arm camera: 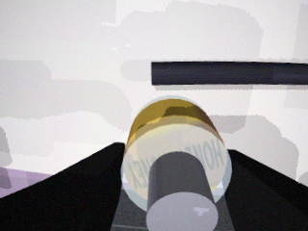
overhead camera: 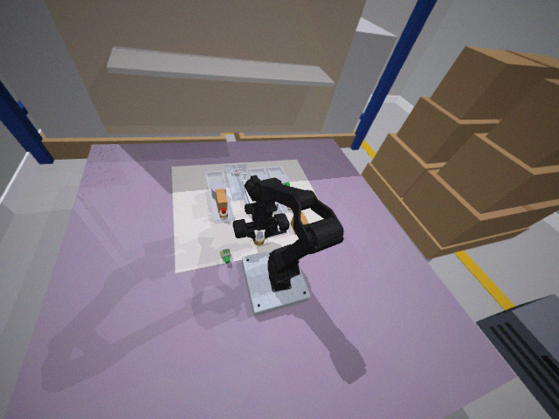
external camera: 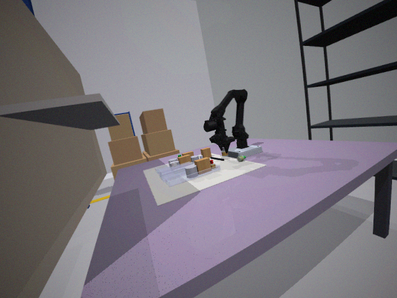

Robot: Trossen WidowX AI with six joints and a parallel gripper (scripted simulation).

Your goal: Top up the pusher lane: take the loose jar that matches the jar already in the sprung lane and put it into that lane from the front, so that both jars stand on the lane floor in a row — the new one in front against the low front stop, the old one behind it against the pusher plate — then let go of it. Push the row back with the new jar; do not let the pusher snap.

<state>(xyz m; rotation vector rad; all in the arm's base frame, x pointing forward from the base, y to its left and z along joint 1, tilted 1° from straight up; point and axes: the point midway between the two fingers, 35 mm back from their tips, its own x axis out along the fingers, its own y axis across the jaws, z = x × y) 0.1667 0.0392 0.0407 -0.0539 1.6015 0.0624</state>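
Right now the black rod is 4 cm ahead of my gripper tip, 6 cm to the right of it and 4 cm below it.
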